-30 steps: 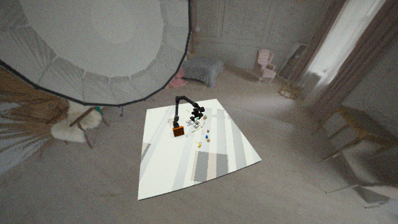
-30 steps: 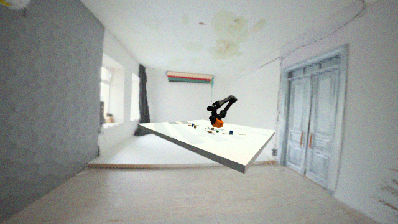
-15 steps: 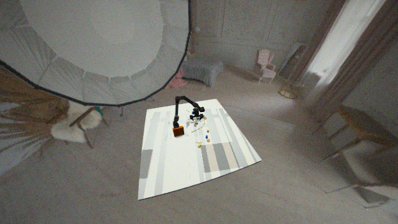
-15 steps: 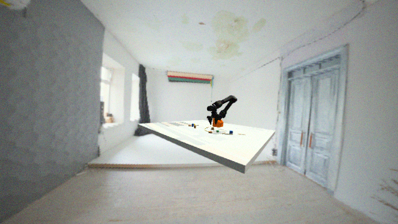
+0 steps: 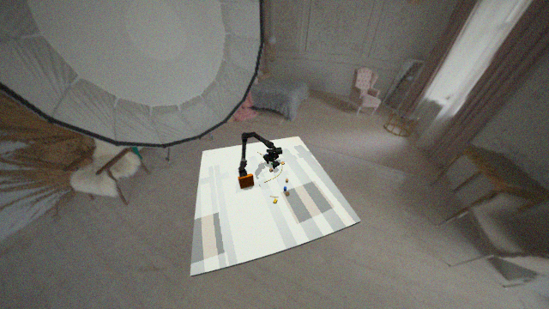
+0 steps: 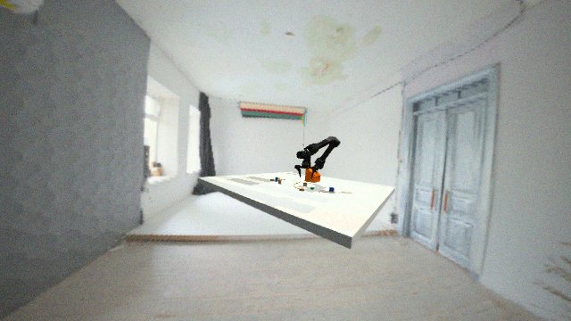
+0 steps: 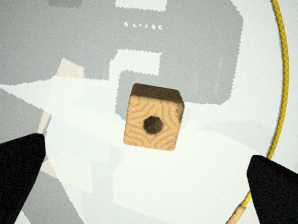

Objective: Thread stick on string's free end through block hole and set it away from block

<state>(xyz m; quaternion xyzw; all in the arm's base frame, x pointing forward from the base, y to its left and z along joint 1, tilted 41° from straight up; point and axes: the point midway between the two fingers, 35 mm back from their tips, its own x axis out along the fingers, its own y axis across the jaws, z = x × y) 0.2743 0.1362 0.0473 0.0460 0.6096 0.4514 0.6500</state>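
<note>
Now: gripper tip 50 mm above the wooden block. Round my gripper tip: green block: 100 mm to the left, 60 mm below, 40 mm ahead; yellow piece: 370 mm to the right, 60 mm below, 20 mm behind; blue cube: 230 mm to the left, 50 mm below, 10 mm behind.
</note>
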